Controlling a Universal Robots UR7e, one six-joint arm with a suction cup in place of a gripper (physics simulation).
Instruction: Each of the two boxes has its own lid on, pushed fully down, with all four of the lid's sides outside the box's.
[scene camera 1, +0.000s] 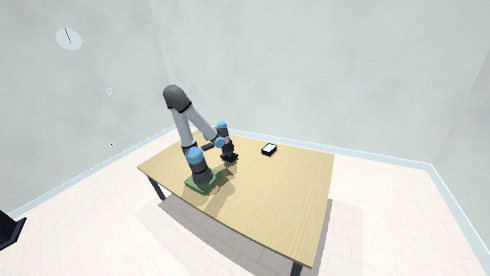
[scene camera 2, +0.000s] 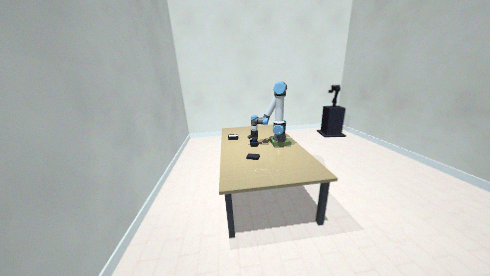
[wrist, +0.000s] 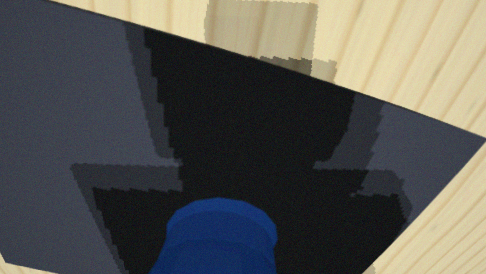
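Pixels of known places: hand at its tool point: (scene camera 1: 229, 156) (scene camera 2: 254, 141) (wrist: 226, 206); arm's base at its link origin: (scene camera 1: 203, 176) (scene camera 2: 279, 139).
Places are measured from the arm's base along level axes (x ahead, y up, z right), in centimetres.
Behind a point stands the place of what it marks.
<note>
My suction gripper (scene camera 1: 229, 154) (scene camera 2: 254, 140) (wrist: 221, 215) points down, its blue cup against the top of a dark, flat lid (scene camera 1: 233, 158) @[x 29.7, y -0.9, z 2.3 cm] (wrist: 65, 100), which it holds. That lid lies over the near box (scene camera 2: 254, 144) @[x 30.1, y -1.6, z -10.8 cm], whose walls are mostly hidden beneath it; whether all four sides are outside and fully down cannot be told. The other box (scene camera 1: 269, 149) @[x 55.6, y -0.6, z 20.9 cm] (scene camera 2: 233, 136) @[x 56.7, y -0.1, z 15.1 cm], black with a white top face, stands apart with no lid seen on it. A second dark lid (scene camera 1: 208, 146) @[x 31.9, y -2.3, z -35.9 cm] (scene camera 2: 253, 156) @[x 31.6, y -2.2, z -40.4 cm] lies flat on the table.
The wooden table (scene camera 1: 280, 200) @[x 16.6, y -4.5, z 53.9 cm] (scene camera 2: 280, 172) @[x 9.7, y -4.5, z -66.6 cm] carries the arm's green base plate (scene camera 1: 192, 184) @[x -9.4, y -0.5, z -0.5 cm] (scene camera 2: 285, 144) @[x -5.1, y -3.1, z -9.9 cm] close to the near box. The arm's folded links rise above the table. A black pedestal (scene camera 2: 333, 121) with a small black arm stands on the floor behind.
</note>
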